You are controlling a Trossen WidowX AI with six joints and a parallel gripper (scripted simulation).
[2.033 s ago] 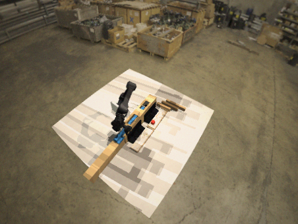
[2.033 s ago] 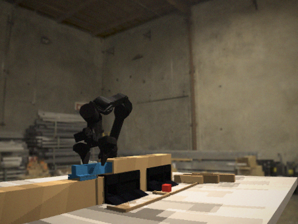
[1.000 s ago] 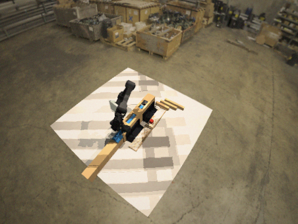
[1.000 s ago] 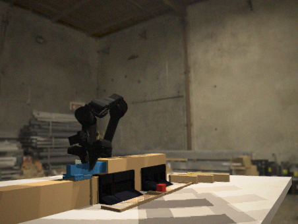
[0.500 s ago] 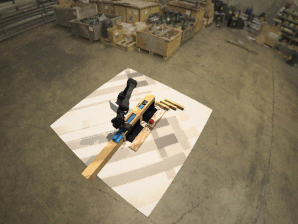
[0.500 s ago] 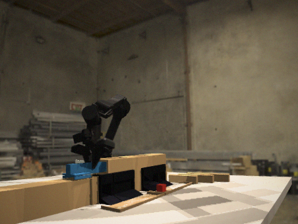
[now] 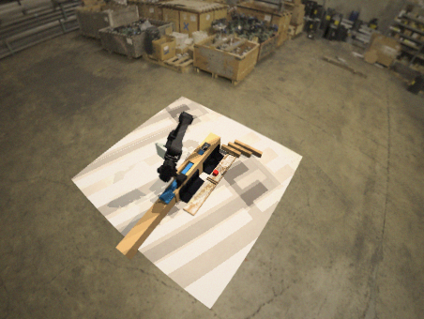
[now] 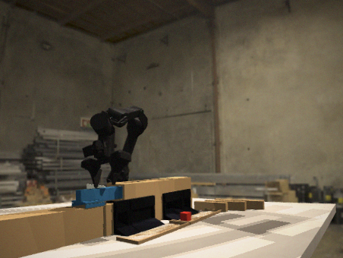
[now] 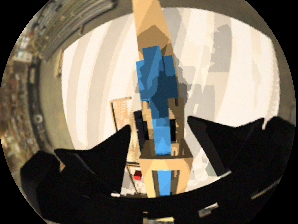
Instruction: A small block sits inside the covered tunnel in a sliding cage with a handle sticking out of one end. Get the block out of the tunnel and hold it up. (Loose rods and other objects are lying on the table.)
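Now: gripper tip 7 cm short of the red piece, 32 cm to the right of it and 13 cm above it. Round my gripper tip: tan covered tunnel: 2 cm ahead, 4 cm to the left, 8 cm below.
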